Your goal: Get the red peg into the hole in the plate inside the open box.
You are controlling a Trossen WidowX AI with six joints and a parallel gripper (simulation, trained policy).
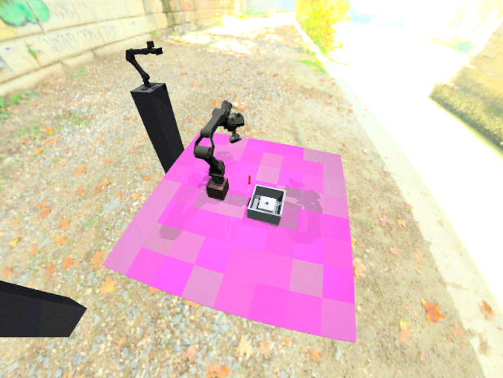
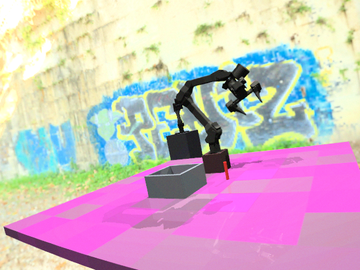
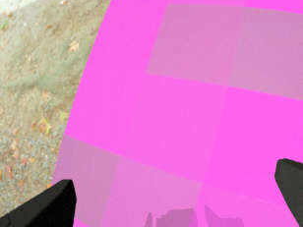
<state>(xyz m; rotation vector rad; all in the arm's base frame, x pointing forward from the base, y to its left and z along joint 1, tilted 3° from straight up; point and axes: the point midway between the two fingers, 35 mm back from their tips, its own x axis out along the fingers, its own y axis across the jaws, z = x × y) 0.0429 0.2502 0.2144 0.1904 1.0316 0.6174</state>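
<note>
Now: gripper tip 11 cm short of the red peg, 14 cm to the left of it and 25 cm above it. Round my gripper tip: grey box (26 cm ahead, 31 cm to the right, 27 cm below); plate (26 cm ahead, 31 cm to the right, 25 cm below).
</note>
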